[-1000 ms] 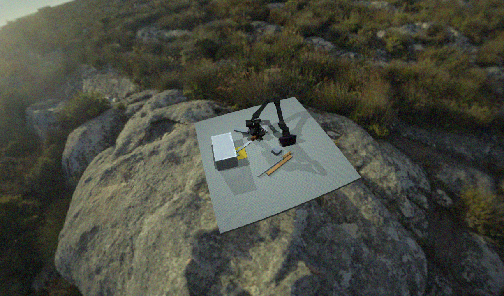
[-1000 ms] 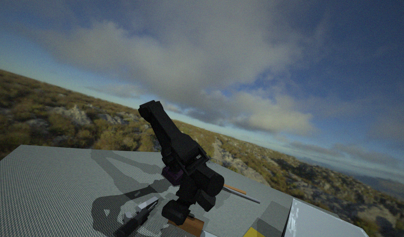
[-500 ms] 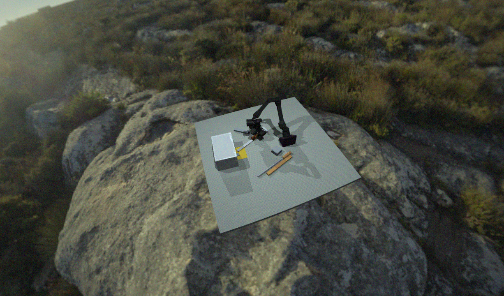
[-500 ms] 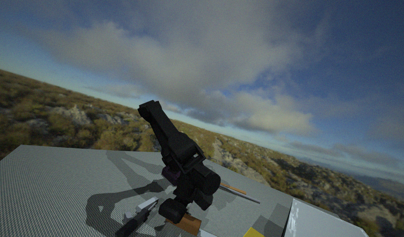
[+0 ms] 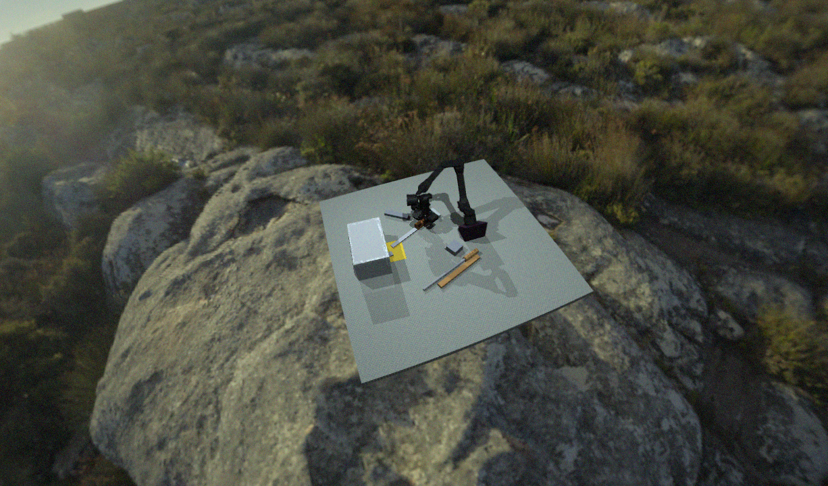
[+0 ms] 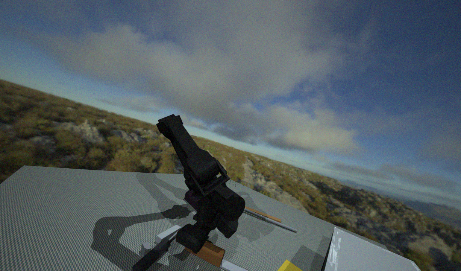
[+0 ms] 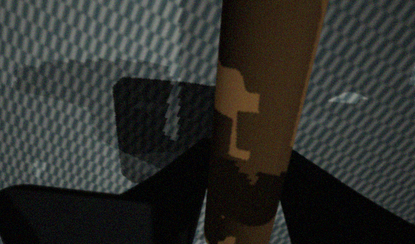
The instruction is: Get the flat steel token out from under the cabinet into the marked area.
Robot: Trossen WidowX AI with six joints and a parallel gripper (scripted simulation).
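The small grey cube is 7 cm behind my gripper tip and 12 cm to the right of it. From my gripper tip the other things lie so: grey bar: 9 cm behind, 4 cm to the right; grey block: 7 cm behind, 27 cm to the left, 1 cm above; wooden stick: 2 cm behind, 42 cm to the left.
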